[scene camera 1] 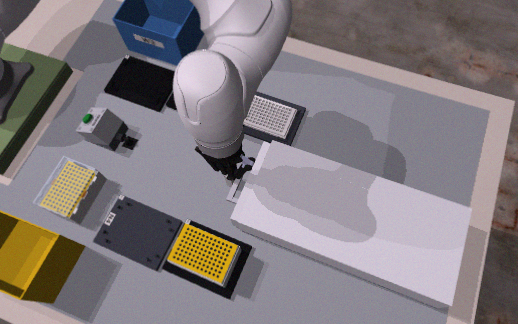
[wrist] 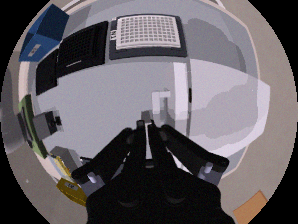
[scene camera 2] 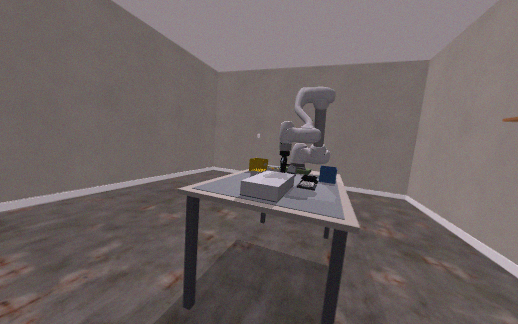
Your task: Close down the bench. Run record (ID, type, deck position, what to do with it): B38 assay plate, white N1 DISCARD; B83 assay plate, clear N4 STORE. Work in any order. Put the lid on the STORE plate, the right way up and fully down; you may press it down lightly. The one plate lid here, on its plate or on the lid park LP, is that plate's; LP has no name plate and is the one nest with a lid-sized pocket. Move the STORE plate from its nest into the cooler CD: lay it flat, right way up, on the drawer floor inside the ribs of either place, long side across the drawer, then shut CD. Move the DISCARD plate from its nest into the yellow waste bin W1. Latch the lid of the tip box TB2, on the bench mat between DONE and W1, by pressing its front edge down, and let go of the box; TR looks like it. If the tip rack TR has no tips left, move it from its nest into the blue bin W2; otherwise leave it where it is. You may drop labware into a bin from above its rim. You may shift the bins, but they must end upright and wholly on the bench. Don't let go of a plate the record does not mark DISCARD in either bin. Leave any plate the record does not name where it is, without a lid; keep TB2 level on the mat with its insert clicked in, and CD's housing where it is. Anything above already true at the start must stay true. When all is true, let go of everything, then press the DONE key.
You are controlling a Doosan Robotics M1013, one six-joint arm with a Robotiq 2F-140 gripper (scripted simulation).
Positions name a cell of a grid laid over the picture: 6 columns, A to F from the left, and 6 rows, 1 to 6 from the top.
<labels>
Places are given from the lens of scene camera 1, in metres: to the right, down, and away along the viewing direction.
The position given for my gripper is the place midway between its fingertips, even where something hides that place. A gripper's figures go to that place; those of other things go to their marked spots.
my gripper (scene camera 1: C4): -0.06, 0.05, 0.96
white assay plate (scene camera 1: D3): 0.01, -0.12, 1.01
yellow tip rack (scene camera 1: C5): -0.12, 0.19, 0.83
The marked spots on the white assay plate and the yellow tip rack are 0.38 m apart.
</labels>
